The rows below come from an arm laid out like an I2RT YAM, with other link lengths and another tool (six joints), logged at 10 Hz.
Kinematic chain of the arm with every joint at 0, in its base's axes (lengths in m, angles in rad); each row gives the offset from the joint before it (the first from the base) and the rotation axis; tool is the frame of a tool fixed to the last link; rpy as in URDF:
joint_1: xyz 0 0 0.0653 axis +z
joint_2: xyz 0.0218 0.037 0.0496 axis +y
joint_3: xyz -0.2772 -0.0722 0 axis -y
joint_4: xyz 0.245 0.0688 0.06 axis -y
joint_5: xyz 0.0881 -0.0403 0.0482 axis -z
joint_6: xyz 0.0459 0 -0.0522 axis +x
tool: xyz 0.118 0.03 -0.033 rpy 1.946 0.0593 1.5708
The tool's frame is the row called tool.
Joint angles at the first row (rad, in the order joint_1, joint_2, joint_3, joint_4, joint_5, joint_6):
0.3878, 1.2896, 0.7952, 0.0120, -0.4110, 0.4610
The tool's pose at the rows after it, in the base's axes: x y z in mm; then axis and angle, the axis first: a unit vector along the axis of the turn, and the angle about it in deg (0 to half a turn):
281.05 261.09 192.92 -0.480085 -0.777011 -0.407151 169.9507
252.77 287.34 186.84 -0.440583 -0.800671 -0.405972 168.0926
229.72 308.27 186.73 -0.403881 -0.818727 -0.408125 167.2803
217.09 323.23 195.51 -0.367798 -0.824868 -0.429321 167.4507
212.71 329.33 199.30 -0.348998 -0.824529 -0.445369 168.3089
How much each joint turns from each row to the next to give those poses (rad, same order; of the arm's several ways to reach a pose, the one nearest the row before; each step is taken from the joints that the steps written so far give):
0.1045, -0.0202, -0.0461, 0.0435, -0.0016, 0.0115
0.1026, -0.0004, -0.0310, 0.0393, 0.0069, -0.0008
0.0870, 0.0004, -0.0107, 0.0286, 0.0122, -0.0080
0.0511, 0.0000, -0.0107, 0.0691, -0.0038, -0.0076
0.0214, 0.0000, -0.0186, 0.0618, 0.0038, -0.0084

